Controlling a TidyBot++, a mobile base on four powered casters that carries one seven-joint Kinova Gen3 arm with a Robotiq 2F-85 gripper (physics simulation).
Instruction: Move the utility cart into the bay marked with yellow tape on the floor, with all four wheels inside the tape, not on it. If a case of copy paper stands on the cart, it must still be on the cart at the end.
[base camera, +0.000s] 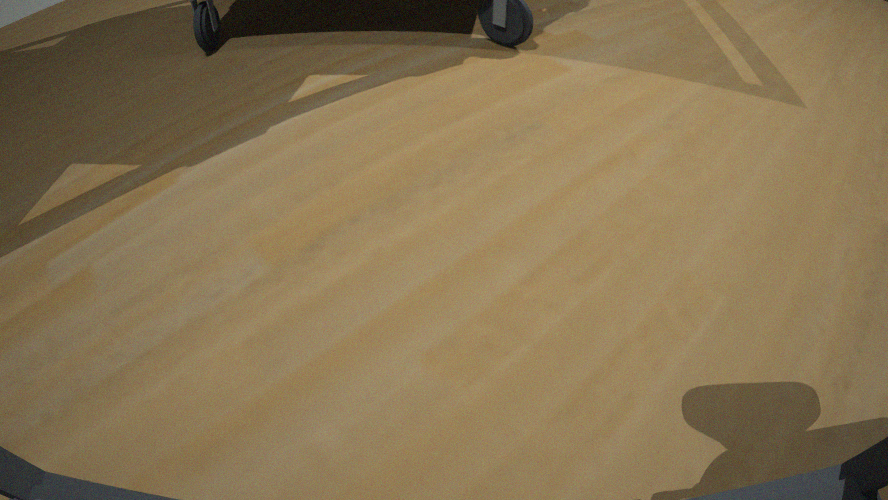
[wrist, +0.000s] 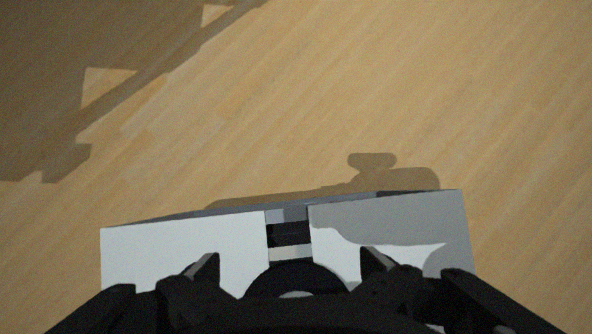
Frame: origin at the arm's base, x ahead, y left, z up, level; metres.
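Seen in the pictures: gripper, fingertip midpoint: (wrist: 290, 265).
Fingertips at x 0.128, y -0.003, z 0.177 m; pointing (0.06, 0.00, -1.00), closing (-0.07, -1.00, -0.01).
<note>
A point is followed by its place in that frame.
Part of the utility cart (base camera: 510, 26) {x 0.855, y -0.110, z -0.354 m} shows at the top edge of the base camera view: two dark caster wheels on grey forks, with a very dark patch of shadow between them. Its upper body is out of view, so whether a case of paper stands on it cannot be told. The cart's wheels stand apart from the robot, across a stretch of wood floor. The yellow tape does not show in either view. My gripper (wrist: 290, 265) {x 0.128, y -0.003, z 0.177 m} is open, with its two black fingers wide apart above the robot's own white base top, and it does not touch the cart.
The wood floor (base camera: 397, 260) {x 0.411, y 0.039, z -0.397 m} (wrist: 400, 90) {x 0.446, y -0.382, z -0.397 m} lies between the robot and the cart. Large shadows with bright triangular gaps fall at the left. The robot's white base top (wrist: 175, 245) fills the lower wrist view. The arm's shadow falls near the base at the lower right of the base camera view.
</note>
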